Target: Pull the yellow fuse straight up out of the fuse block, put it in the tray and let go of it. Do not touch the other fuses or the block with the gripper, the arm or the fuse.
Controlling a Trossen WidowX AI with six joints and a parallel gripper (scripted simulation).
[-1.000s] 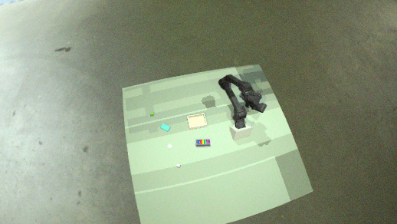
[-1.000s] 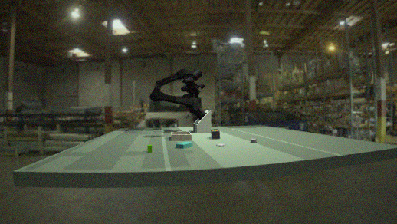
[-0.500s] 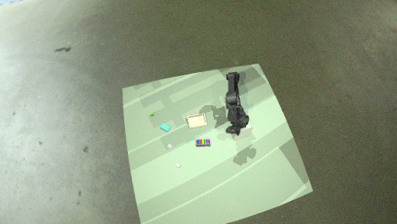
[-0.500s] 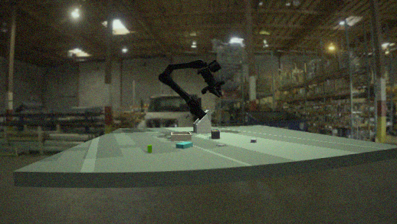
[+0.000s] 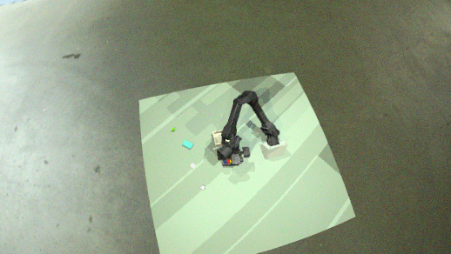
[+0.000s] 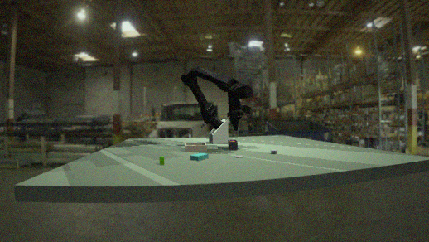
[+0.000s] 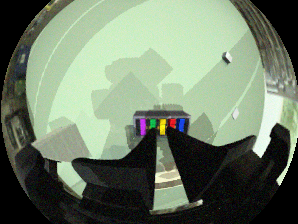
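Right now the beige tray is 210 mm to the right of my gripper tip, 90 mm below it and 10 mm ahead of it. Also, from my gripper tip: cyan block: 260 mm ahead, 210 mm to the right, 80 mm below; then green cube: 340 mm to the right, 340 mm ahead, 80 mm below.
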